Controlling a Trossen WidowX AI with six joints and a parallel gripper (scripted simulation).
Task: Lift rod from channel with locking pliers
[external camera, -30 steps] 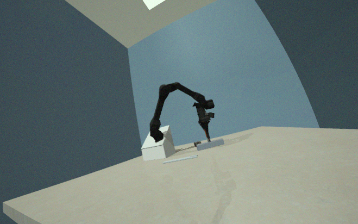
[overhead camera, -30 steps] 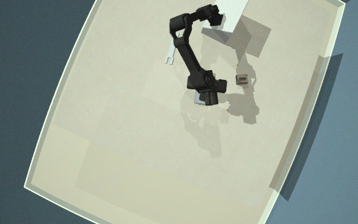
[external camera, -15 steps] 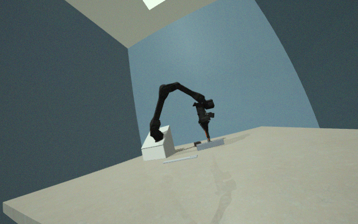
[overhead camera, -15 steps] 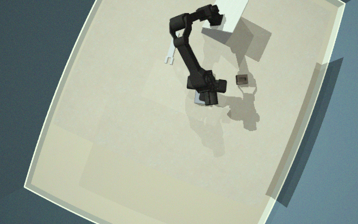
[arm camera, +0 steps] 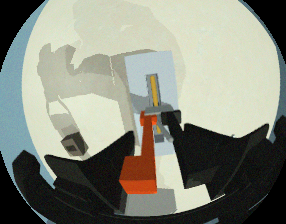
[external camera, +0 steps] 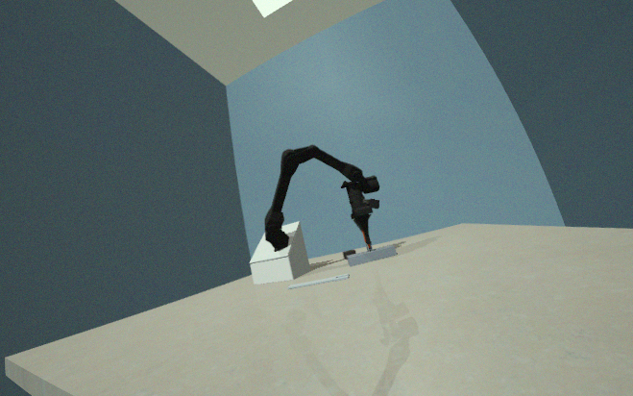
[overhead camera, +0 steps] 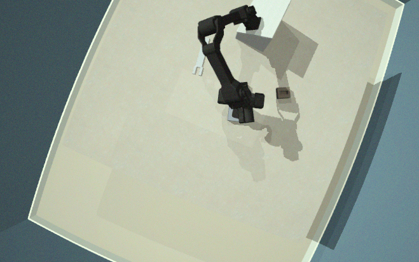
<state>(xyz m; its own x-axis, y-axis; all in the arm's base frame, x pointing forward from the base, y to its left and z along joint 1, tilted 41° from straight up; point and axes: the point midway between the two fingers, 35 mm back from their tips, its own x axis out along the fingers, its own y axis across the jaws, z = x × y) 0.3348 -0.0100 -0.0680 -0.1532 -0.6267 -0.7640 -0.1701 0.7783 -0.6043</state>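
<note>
Now: gripper tip 1 cm to the right of the orange handle. Also, from my gripper tip: grey channel block: 8 cm below; thin yellow rod: 9 cm below; holster: 19 cm to the left, 11 cm behind, 9 cm below.
</note>
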